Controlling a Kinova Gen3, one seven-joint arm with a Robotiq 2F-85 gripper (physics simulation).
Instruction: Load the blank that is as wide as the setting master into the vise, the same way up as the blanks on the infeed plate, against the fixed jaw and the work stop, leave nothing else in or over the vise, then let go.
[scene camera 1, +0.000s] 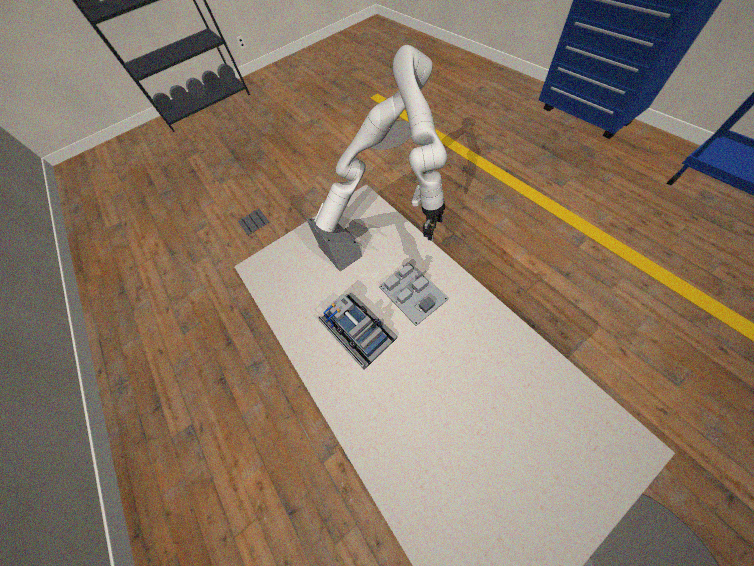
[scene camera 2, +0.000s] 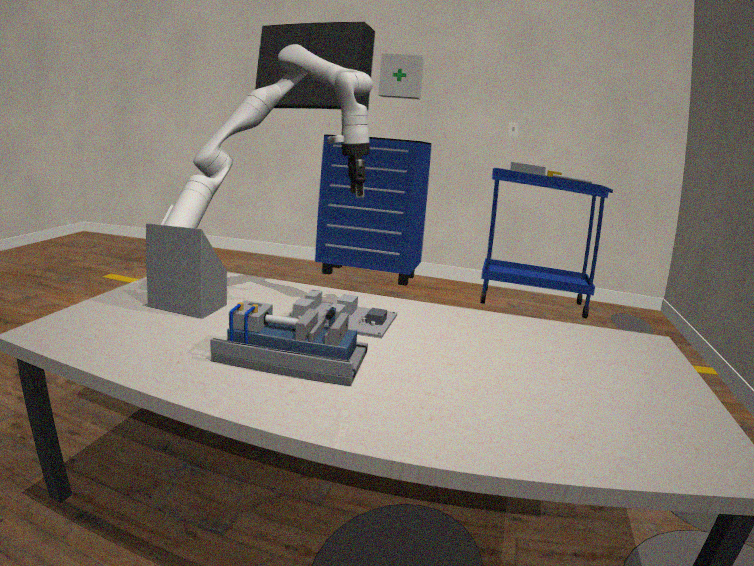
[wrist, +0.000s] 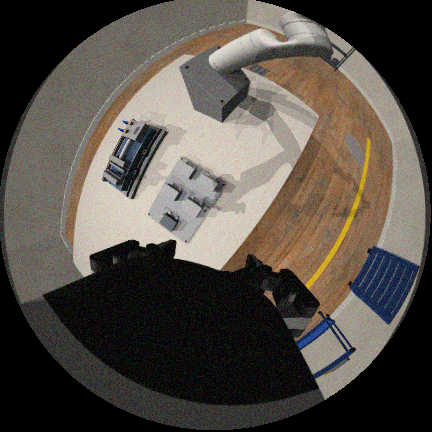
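Where they show: gripper, fingertip midpoint: (scene camera 1: 435, 230) (scene camera 2: 357, 194) (wrist: 209, 255); arm's base, origin of the base link: (scene camera 1: 324, 226) (scene camera 2: 173, 240) (wrist: 220, 62).
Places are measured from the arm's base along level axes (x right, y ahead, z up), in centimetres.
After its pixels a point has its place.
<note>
My gripper (scene camera 1: 429, 235) @[x -24.8, y 44.2, z 12.7 cm] (scene camera 2: 358, 193) @[x -24.8, y 44.2, z 12.7 cm] (wrist: 209, 255) @[x -24.8, y 44.2, z 12.7 cm] is open and empty, high above the table beyond the infeed plate. The infeed plate (scene camera 1: 415, 318) @[x -3.1, y 55.4, z -17.5 cm] (scene camera 2: 366, 329) @[x -3.5, y 53.6, z -17.5 cm] (wrist: 185, 233) @[x -18.1, y 55.4, z -17.5 cm] is light grey and bears several light grey blanks, one of them a blank (scene camera 1: 420, 283) @[x -15.4, y 46.1, z -13.9 cm] (wrist: 196, 206) @[x -17.2, y 44.4, z -13.9 cm] near its middle. A darker block (scene camera 1: 426, 303) @[x -10.7, y 54.5, z -15.0 cm] (scene camera 2: 375, 316) @[x -8.1, y 54.7, z -15.4 cm] (wrist: 169, 221) @[x -11.4, y 53.9, z -15.0 cm] sits near one corner; whether it is the setting master I cannot tell. The blue-and-grey vise (scene camera 1: 359, 329) @[x 18.7, y 45.9, z -9.1 cm] (scene camera 2: 292, 342) @[x 23.2, y 43.5, z -12.8 cm] (wrist: 131, 156) @[x 13.8, y 41.2, z -12.3 cm] stands beside the plate. Grey upright parts show on it; a loose piece between the jaws cannot be made out. Blank widths are too small to compare.
The arm's grey pedestal (scene camera 1: 338, 248) @[x 2.3, y 12.7, z -2.3 cm] (scene camera 2: 182, 271) @[x 5.4, y 6.3, z -6.6 cm] (wrist: 212, 87) @[x -3.1, y 10.3, z -3.7 cm] stands at one end of the table (scene camera 1: 487, 389) @[x -2.6, y 93.9, z -18.3 cm] (scene camera 2: 487, 396) @[x 23.4, y 83.3, z -18.3 cm] (wrist: 125, 220) @[x 8.0, y 66.7, z -18.3 cm]. A blue drawer cabinet (scene camera 1: 615, 67) (scene camera 2: 371, 207) (wrist: 385, 282) and a blue cart (scene camera 2: 539, 278) stand on the floor beyond.
</note>
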